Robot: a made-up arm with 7 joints. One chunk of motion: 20 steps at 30 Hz.
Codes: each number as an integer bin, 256 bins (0 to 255) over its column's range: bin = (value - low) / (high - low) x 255, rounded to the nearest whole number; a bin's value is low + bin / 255 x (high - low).
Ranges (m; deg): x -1.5..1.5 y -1.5..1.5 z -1.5..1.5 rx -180..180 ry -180..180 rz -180..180
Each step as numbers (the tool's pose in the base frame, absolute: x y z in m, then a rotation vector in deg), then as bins.
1 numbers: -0.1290 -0.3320 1.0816 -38.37 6.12 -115.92
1 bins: 117 99 219 100 132 45
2 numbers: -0.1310 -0.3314 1.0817 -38.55 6.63 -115.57
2 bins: 116 99 219 100 132 46
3 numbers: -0.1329 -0.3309 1.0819 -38.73 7.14 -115.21
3 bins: 116 99 219 100 133 46
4 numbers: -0.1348 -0.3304 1.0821 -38.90 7.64 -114.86
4 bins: 116 99 219 100 133 46
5 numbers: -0.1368 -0.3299 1.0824 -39.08 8.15 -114.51
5 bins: 116 99 220 100 133 46
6 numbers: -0.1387 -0.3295 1.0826 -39.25 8.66 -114.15
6 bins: 116 99 220 100 134 47
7 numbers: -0.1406 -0.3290 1.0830 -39.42 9.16 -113.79
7 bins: 116 100 220 100 134 47
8 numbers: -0.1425 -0.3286 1.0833 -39.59 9.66 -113.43
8 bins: 115 100 220 99 134 47
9 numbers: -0.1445 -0.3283 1.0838 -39.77 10.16 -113.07
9 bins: 115 100 220 99 135 47
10 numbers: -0.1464 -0.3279 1.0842 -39.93 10.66 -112.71
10 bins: 115 100 220 99 135 48
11 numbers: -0.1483 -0.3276 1.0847 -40.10 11.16 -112.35
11 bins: 115 100 220 99 135 48
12 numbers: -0.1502 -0.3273 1.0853 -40.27 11.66 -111.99
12 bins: 115 100 220 99 136 48
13 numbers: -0.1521 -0.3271 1.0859 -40.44 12.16 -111.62
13 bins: 115 100 220 99 136 48
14 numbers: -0.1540 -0.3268 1.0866 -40.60 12.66 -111.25
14 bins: 114 100 220 99 136 49
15 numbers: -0.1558 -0.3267 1.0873 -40.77 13.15 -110.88
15 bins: 114 100 220 99 137 49
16 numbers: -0.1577 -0.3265 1.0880 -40.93 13.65 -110.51
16 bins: 114 100 220 99 137 49
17 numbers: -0.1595 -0.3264 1.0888 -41.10 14.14 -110.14
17 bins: 114 100 220 98 138 49
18 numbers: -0.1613 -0.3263 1.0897 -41.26 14.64 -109.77
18 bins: 114 100 220 98 138 50
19 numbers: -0.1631 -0.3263 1.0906 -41.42 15.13 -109.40
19 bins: 114 100 220 98 138 50
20 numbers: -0.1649 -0.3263 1.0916 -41.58 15.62 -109.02
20 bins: 113 100 220 98 139 50
